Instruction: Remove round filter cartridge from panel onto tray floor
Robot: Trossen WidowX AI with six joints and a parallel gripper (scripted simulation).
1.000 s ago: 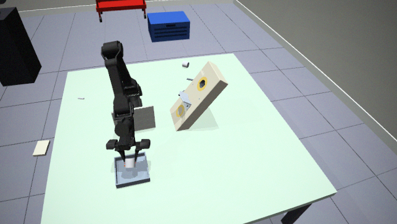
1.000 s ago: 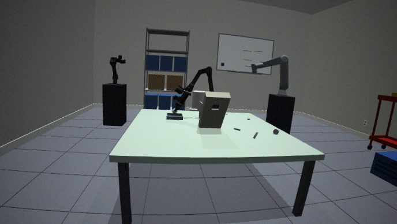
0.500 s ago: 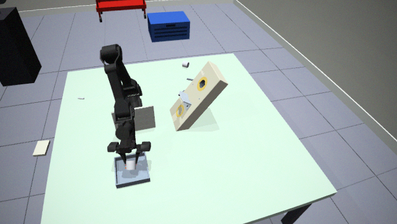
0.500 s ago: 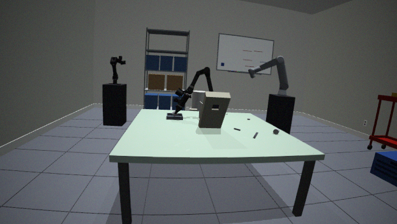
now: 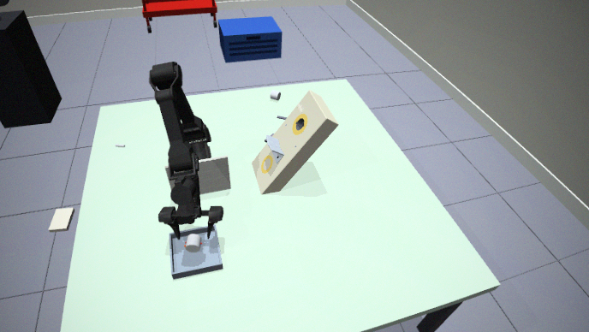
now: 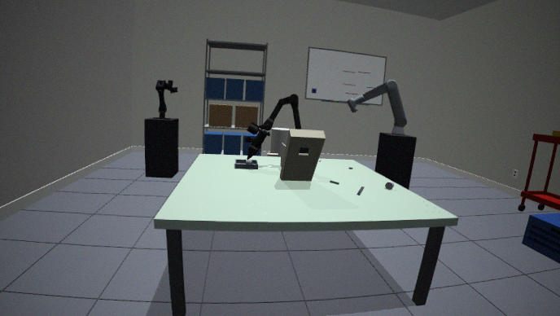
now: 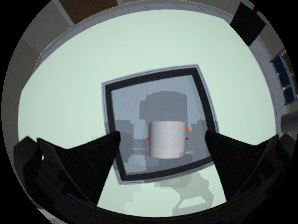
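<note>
My gripper tip is now 1 cm to the right of the filter cartridge and 3 cm above it. The rest, counted from my gripper tip: service panel 37 cm ahead, 29 cm to the left, 9 cm above; tray 1 cm to the right, 5 cm below.
</note>
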